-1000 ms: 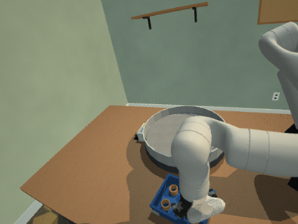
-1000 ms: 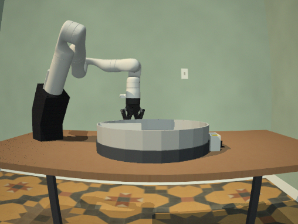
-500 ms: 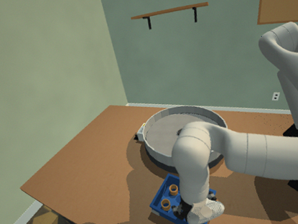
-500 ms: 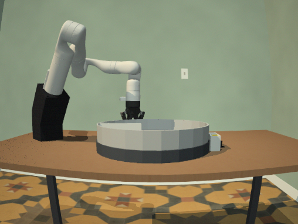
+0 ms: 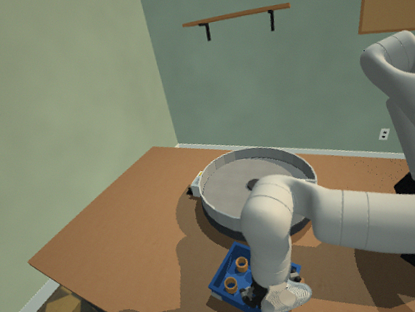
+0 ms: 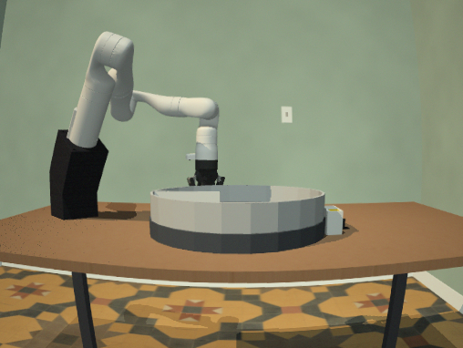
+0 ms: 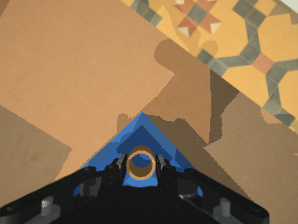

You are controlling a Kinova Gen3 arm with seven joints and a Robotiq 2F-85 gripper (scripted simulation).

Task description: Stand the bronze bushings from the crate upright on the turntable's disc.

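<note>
My gripper is now 4 cm to the left of the blue crate and 4 cm short of it. From my hand the other things lie so: turntable disc 39 cm to the right, 7 cm ahead, 2 cm above.
</note>
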